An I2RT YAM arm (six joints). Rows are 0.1 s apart.
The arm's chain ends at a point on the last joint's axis. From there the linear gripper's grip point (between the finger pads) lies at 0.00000 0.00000 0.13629 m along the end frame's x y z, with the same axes.
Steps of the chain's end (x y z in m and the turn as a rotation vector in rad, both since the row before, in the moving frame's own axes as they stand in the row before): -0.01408, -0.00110, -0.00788, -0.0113, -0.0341, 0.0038; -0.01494, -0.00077, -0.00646, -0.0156, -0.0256, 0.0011; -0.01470, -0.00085, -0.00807, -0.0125, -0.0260, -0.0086; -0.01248, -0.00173, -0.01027, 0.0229, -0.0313, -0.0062; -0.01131, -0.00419, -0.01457, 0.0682, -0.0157, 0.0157; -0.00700, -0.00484, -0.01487, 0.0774, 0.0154, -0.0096; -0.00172, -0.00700, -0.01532, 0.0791, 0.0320, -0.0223; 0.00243, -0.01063, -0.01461, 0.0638, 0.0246, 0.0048; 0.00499, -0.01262, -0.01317, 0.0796, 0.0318, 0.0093; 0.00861, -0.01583, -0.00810, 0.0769, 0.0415, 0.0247; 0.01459, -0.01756, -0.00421, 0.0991, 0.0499, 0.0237
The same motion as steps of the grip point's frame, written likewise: -0.01873, 0.00043, -0.00797, -0.0113, -0.0341, 0.0038; -0.01843, 0.00135, -0.00652, -0.0156, -0.0256, 0.0011; -0.01824, 0.00087, -0.00813, -0.0125, -0.0260, -0.0086; -0.01675, -0.00484, -0.01037, 0.0229, -0.0313, -0.0062; -0.01337, -0.01349, -0.01490, 0.0682, -0.0157, 0.0157; -0.00495, -0.01539, -0.01529, 0.0774, 0.0154, -0.0096; 0.00252, -0.01782, -0.01582, 0.0791, 0.0320, -0.0223; 0.00580, -0.01931, -0.01493, 0.0638, 0.0246, 0.0048; 0.00937, -0.02344, -0.01367, 0.0796, 0.0318, 0.0093; 0.01439, -0.02623, -0.00862, 0.0769, 0.0415, 0.0247; 0.02154, -0.03096, -0.00505, 0.0991, 0.0499, 0.0237
